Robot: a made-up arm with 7 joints. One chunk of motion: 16 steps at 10 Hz.
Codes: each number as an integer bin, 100 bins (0 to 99) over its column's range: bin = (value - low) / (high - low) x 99, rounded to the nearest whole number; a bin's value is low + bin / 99 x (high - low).
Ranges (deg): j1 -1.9..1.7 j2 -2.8..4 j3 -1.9..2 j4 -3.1..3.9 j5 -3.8..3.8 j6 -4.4..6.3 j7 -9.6..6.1
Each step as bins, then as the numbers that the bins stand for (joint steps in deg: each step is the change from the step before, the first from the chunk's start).
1 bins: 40 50 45 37 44 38 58
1 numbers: -0.445 0.634 -0.127 -0.484 -0.422 -0.293 -0.402
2 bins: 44 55 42 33 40 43 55
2 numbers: -0.300 0.978 -0.245 -0.767 -0.729 0.247 -0.878
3 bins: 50 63 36 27 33 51 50
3 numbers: -0.082 1.527 -0.482 -1.191 -1.267 1.112 -1.671
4 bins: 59 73 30 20 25 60 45
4 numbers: 0.245 2.214 -0.718 -1.686 -1.881 2.085 -2.464
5 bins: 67 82 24 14 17 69 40
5 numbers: 0.536 2.832 -0.955 -2.110 -2.495 3.058 -3.257
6 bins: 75 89 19 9 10 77 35
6 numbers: 0.827 3.313 -1.152 -2.464 -3.032 3.922 -4.049
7 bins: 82 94 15 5 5 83 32
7 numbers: 1.082 3.657 -1.309 -2.746 -3.416 4.571 -4.525
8 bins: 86 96 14 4 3 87 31
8 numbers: 1.227 3.794 -1.348 -2.817 -3.570 5.003 -4.684
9 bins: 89 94 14 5 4 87 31
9 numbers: 1.336 3.657 -1.348 -2.746 -3.493 5.003 -4.684
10 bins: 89 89 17 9 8 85 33
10 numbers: 1.336 3.313 -1.230 -2.464 -3.186 4.787 -4.367
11 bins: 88 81 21 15 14 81 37
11 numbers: 1.300 2.764 -1.073 -2.039 -2.725 4.355 -3.732
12 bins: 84 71 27 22 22 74 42
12 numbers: 1.155 2.077 -0.836 -1.544 -2.111 3.598 -2.939
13 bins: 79 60 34 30 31 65 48
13 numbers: 0.973 1.321 -0.561 -0.979 -1.420 2.625 -1.988
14 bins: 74 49 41 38 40 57 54
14 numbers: 0.791 0.566 -0.285 -0.413 -0.729 1.761 -1.036
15 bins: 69 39 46 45 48 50 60
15 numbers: 0.609 -0.121 -0.088 0.082 -0.115 1.004 -0.085
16 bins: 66 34 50 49 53 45 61
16 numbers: 0.500 -0.465 0.070 0.365 0.269 0.464 0.074
